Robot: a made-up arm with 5 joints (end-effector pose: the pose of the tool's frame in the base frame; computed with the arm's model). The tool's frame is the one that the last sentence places.
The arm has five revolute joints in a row. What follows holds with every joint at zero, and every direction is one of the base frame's.
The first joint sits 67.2 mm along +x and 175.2 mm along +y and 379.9 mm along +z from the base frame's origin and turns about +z.
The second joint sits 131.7 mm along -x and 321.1 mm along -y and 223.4 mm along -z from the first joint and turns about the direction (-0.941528, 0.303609, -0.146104).
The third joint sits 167.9 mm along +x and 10 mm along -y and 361.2 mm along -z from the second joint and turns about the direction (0.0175, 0.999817, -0.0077).
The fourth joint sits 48 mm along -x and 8 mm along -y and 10.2 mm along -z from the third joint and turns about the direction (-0.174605, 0.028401, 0.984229).
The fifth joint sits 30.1 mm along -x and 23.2 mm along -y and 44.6 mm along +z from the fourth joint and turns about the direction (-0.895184, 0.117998, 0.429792).
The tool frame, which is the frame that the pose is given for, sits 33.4 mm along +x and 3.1 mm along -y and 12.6 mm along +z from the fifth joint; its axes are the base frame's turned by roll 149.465, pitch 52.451 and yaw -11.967 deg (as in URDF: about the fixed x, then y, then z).
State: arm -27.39 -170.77 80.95 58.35 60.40
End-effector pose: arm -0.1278 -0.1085 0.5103 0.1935 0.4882 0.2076 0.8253
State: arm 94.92 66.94 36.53 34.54 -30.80
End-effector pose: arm 0.7247 0.1526 0.0383 0.7808 0.4442 0.2342 -0.3718
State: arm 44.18 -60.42 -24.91 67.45 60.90
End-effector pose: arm 0.1221 0.1810 0.0071 0.4244 0.7177 0.2645 0.4845
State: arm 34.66 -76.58 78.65 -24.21 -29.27
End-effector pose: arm 0.2125 0.1804 0.1107 0.0321 -0.3559 -0.5090 0.7831
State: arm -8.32 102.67 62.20 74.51 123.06
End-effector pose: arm -0.1648 -0.4626 0.2229 0.4985 -0.2019 0.7239 -0.4321
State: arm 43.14 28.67 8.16 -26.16 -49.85
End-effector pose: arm 0.3660 -0.2677 -0.1062 0.0132 0.9165 0.0173 -0.3994
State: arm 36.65 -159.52 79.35 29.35 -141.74
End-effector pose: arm 0.1922 -0.0148 0.4877 0.1582 0.5739 -0.5430 0.5923
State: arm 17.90 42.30 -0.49 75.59 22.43
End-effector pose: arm 0.1582 -0.3699 -0.0957 0.8011 0.2554 0.4711 -0.2666
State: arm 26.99 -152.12 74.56 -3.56 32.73
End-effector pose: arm 0.1773 -0.0270 0.4818 0.0809 -0.4015 -0.8944 -0.1798
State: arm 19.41 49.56 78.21 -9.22 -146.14
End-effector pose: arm 0.2049 -0.4072 -0.0211 0.4108 -0.6214 0.6561 0.1204
